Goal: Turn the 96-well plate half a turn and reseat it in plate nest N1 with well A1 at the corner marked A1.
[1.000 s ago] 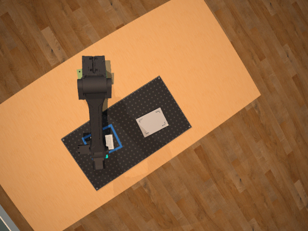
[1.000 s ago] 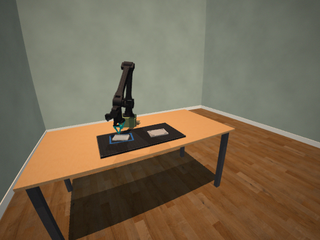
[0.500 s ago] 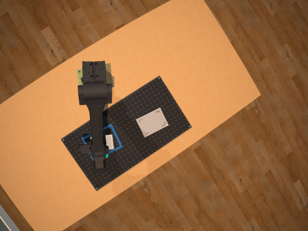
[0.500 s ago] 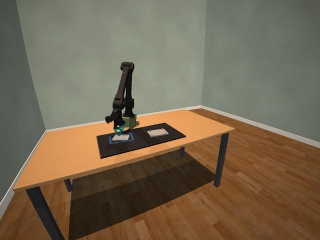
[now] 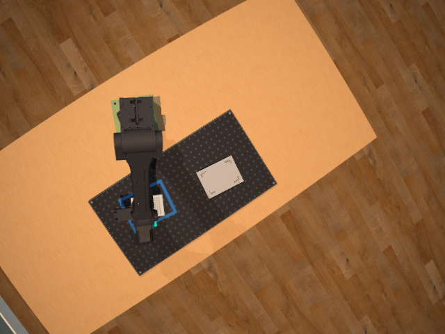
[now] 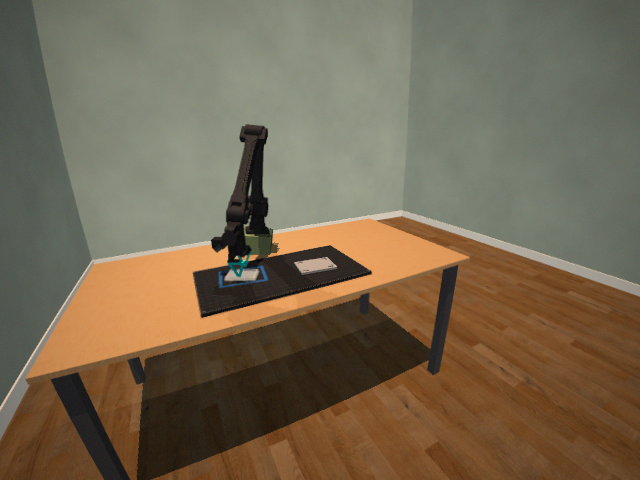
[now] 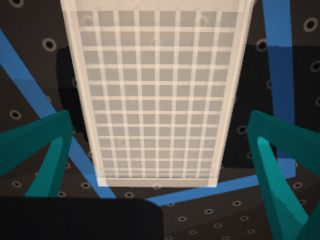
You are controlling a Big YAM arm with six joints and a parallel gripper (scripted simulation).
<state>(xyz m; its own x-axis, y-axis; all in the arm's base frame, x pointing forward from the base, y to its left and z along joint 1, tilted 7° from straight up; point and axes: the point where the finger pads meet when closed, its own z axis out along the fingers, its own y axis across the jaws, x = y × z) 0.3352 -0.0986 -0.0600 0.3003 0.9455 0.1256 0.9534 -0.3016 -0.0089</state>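
Now: hand 2 cm above the 96-well plate. From my hand the other things lie so: plate nest N1: 1 cm ahead, 32 cm to the left, 2 cm below.
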